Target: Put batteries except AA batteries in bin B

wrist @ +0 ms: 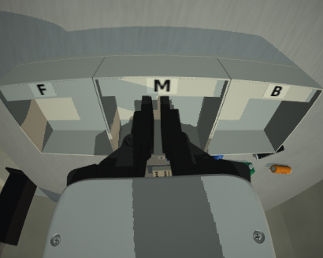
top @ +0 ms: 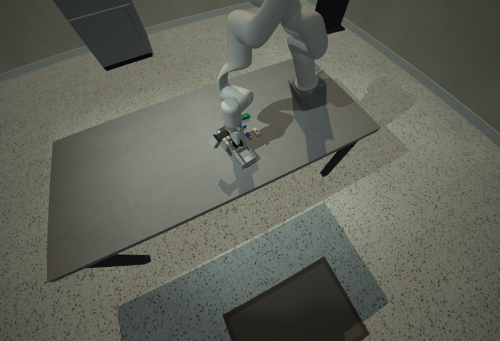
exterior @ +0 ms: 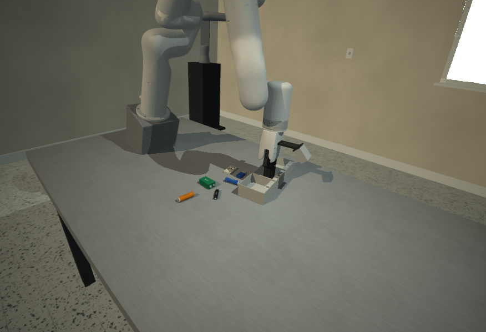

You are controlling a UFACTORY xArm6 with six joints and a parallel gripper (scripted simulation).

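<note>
Now: the grey bin row 20 mm below my hand. Round my hand: cream domino: 130 mm behind, 40 mm to the right, 30 mm below; then blue cylindrical battery: 100 mm to the right, 70 mm behind, 30 mm below; then blue USB stick: 90 mm behind, 40 mm to the right, 30 mm below.
</note>
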